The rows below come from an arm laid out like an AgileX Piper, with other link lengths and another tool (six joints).
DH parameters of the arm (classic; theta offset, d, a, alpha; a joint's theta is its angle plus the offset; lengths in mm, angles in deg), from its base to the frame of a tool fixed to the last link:
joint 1: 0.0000 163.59 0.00 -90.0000
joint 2: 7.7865 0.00 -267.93 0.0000
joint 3: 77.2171 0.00 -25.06 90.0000
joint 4: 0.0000 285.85 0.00 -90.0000
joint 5: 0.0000 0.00 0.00 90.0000
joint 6: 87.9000 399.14 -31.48 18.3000
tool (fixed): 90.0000 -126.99 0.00 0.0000
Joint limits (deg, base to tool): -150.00..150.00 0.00..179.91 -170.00..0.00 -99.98..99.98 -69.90..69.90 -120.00..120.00
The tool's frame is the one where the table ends.
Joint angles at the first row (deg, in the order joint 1, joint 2, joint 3, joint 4, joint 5, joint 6):
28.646, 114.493, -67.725, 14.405, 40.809, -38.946
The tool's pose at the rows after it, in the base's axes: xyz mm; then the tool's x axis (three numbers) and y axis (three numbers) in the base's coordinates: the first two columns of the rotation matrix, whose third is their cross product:
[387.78 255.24 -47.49 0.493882 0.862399 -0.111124 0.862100 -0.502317 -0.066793]
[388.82 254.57 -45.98 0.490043 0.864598 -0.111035 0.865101 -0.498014 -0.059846]
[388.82 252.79 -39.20 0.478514 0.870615 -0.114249 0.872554 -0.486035 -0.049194]
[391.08 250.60 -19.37 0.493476 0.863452 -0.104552 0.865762 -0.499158 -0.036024]
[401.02 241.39 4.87 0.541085 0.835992 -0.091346 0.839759 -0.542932 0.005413]
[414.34 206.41 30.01 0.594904 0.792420 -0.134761 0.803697 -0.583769 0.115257]
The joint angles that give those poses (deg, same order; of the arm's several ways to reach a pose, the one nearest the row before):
28.645, 114.494, -67.725, 14.405, 40.809, -38.947
28.646, 114.280, -67.726, 13.954, 40.810, -38.946
28.645, 113.216, -67.724, 12.953, 41.728, -38.947
28.647, 110.334, -67.725, 11.816, 43.497, -37.020
28.645, 106.920, -67.725, 8.465, 44.448, -31.866
28.645, 103.058, -67.726, -1.895, 47.363, -22.737

